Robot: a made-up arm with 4 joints. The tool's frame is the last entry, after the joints. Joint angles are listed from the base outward. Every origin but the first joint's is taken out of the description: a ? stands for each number. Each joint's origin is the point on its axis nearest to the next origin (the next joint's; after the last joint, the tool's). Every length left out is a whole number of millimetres.
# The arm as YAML. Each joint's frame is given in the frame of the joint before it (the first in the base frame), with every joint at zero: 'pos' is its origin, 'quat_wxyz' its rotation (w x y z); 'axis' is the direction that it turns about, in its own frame. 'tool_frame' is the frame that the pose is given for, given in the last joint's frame.
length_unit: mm
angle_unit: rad
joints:
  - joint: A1
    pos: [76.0, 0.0, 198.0]
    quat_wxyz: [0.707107, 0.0, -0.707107, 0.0]
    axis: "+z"
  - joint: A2
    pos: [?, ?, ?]
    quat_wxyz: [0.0, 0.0, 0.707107, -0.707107]
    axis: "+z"
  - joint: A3
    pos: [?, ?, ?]
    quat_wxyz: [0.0, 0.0, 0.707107, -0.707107]
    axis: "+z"
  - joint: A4
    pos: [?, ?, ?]
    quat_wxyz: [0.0, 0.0, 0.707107, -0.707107]
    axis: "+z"
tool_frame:
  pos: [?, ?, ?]
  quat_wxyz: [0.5, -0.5, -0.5, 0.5]
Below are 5 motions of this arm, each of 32 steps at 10 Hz.
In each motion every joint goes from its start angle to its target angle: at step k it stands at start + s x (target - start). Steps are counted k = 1, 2, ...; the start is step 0. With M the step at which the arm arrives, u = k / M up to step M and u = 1 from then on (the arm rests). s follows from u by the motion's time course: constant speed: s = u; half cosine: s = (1 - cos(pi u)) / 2; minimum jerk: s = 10 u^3 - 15 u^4 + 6 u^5.
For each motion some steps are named. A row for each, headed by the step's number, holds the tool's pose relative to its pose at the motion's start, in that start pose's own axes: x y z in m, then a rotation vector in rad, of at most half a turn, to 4 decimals.
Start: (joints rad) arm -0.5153 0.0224 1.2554 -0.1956
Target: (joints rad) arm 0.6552 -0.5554 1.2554 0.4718
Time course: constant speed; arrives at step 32
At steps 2, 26, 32:
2: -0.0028 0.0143 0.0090 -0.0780 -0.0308 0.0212
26: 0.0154 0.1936 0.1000 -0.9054 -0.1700 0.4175
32: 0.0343 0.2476 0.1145 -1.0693 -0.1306 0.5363

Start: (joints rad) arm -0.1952 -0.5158 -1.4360 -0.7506
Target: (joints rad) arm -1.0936 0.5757 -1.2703 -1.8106
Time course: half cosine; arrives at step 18
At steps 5, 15, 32:
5: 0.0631 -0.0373 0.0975 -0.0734 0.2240 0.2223
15: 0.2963 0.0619 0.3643 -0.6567 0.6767 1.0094
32: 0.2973 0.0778 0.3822 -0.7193 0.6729 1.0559

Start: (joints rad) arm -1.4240 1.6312 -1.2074 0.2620
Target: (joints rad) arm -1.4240 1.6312 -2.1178 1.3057
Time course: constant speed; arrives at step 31
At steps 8, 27, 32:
8: -0.0238 0.0169 -0.1233 0.2174 -0.2681 -0.0910
27: 0.0303 0.2114 -0.3349 0.6181 -0.8596 -0.5383
32: 0.0618 0.2642 -0.3530 0.6732 -0.9680 -0.6711

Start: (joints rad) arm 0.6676 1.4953 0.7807 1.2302
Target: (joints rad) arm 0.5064 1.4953 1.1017 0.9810
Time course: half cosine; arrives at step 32
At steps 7, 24, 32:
7: 0.0076 -0.0082 0.0137 -0.0241 0.0414 0.0285
24: 0.0740 -0.0402 0.0992 -0.1899 0.3206 0.2020
32: 0.0902 -0.0420 0.1143 -0.2243 0.3775 0.2340

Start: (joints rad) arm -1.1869 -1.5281 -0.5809 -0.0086
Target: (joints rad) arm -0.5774 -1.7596 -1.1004 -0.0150
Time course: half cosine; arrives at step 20
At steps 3, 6, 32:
3: -0.0037 0.0122 -0.0106 0.0274 -0.0078 -0.0343
6: -0.0117 0.0476 -0.0410 0.1057 -0.0348 -0.1285
32: 0.0213 0.2567 -0.2117 0.5522 -0.3022 -0.5743

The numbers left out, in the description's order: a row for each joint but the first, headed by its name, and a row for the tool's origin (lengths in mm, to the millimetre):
A2: 197.0 115.0 0.0
A3: 71.0 18.0 0.0
A4: 24.0 -175.0 0.0
tool: -93.0 -308.0 0.0

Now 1 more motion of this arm.
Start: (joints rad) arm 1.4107 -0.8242 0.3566 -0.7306
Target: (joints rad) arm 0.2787 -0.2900 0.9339 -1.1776
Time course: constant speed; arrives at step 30
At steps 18, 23, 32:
18: 0.0332 -0.1967 -0.0699 -0.0268 -0.2067 0.2818
23: 0.0603 -0.2482 -0.0925 0.0098 -0.2480 0.3493
32: 0.1124 -0.3150 -0.1221 0.0867 -0.2796 0.4461

